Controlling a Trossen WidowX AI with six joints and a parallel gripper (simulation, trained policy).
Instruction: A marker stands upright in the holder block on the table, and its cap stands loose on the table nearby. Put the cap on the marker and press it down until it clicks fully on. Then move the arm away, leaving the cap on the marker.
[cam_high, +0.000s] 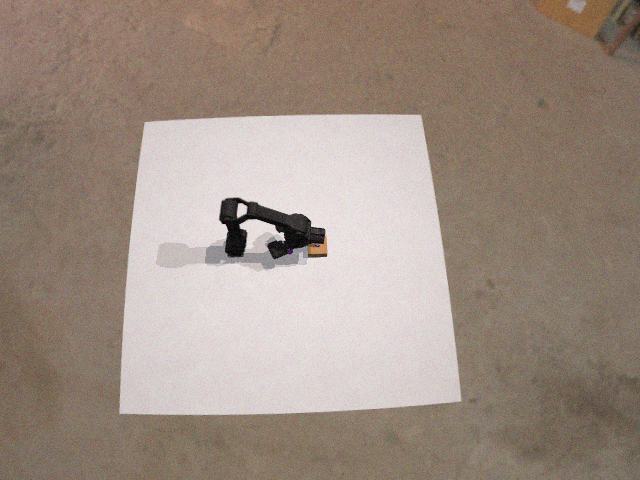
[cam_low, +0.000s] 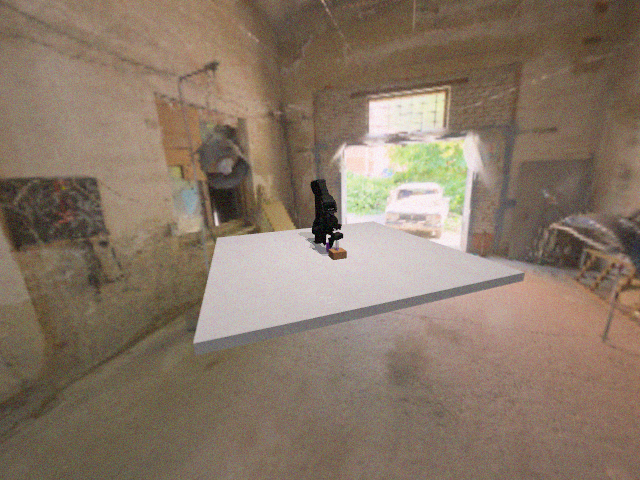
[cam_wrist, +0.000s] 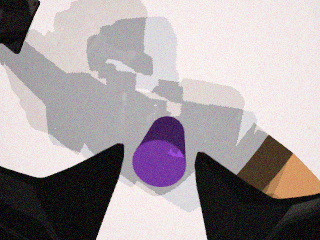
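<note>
The purple cap is right at my gripper tip. From my gripper tip the other things lie so: brown holder block 11 cm ahead, 1 cm to the left, 1 cm below.
</note>
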